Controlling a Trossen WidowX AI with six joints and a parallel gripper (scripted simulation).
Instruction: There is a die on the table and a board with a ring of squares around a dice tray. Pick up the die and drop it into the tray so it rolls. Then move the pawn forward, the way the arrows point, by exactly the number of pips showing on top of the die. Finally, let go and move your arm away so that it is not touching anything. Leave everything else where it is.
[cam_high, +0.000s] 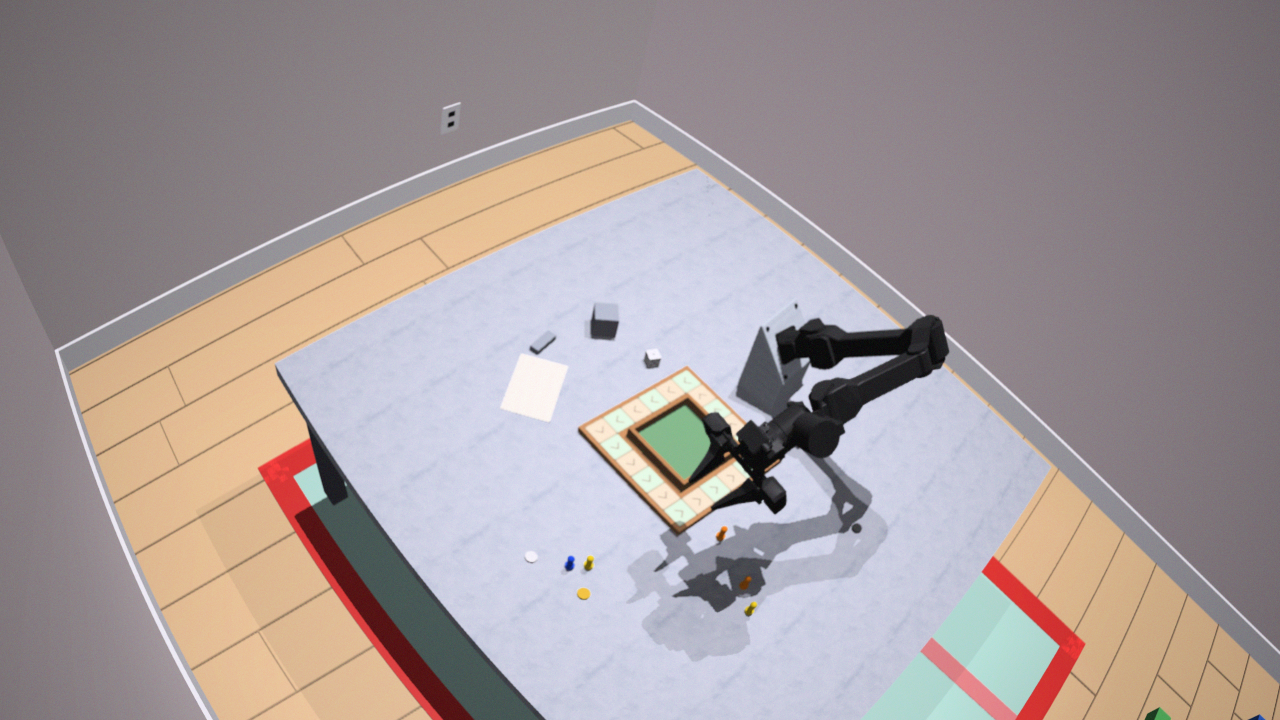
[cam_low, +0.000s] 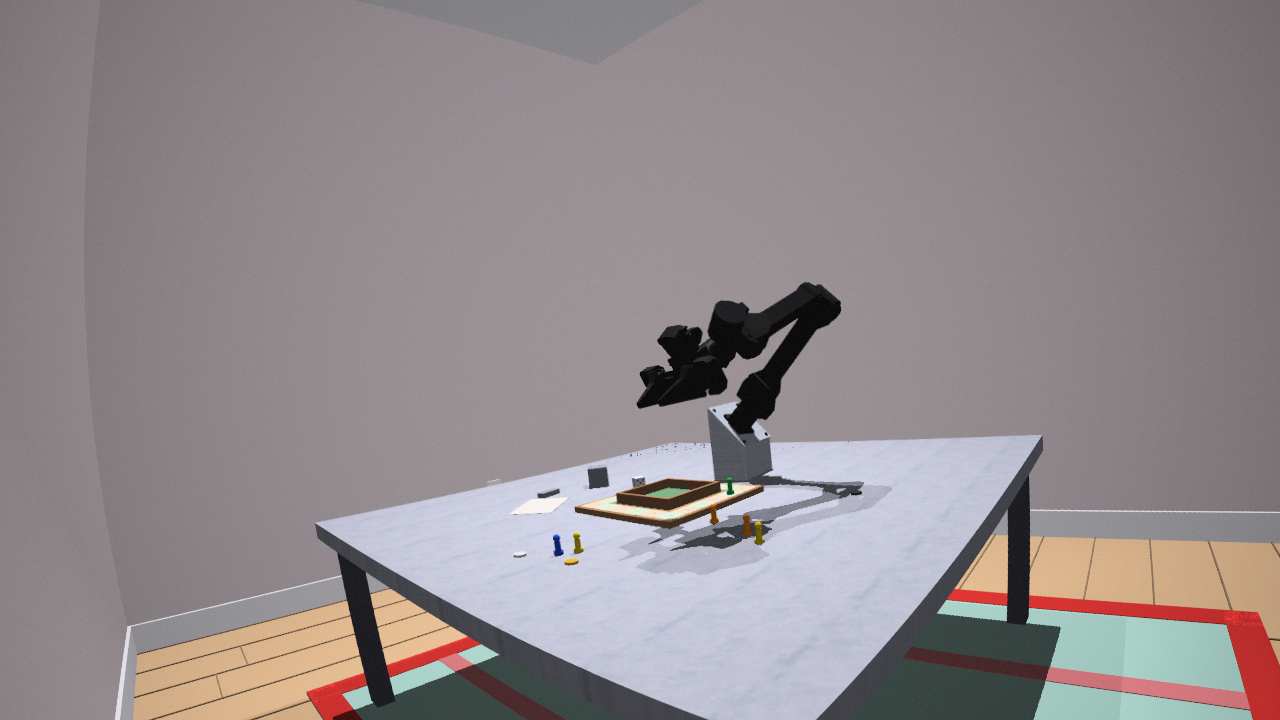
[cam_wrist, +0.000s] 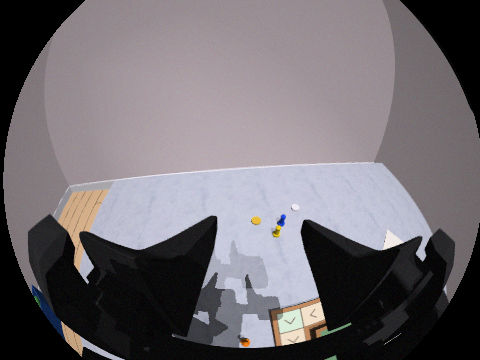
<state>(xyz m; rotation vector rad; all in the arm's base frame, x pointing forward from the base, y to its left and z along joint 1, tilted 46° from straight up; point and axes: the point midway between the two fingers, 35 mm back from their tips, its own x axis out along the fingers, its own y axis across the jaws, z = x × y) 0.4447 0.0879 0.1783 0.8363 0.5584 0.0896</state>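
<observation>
Now: gripper tip 290 mm past the grey die, 370 mm to the left of it and 220 mm above it. Round my gripper tip: green dice tray: 200 mm behind, 180 mm to the right, 220 mm below; green pawn: 260 mm behind, 60 mm to the right, 200 mm below; blue pawn: 150 mm ahead, 100 mm to the right, 210 mm below.
</observation>
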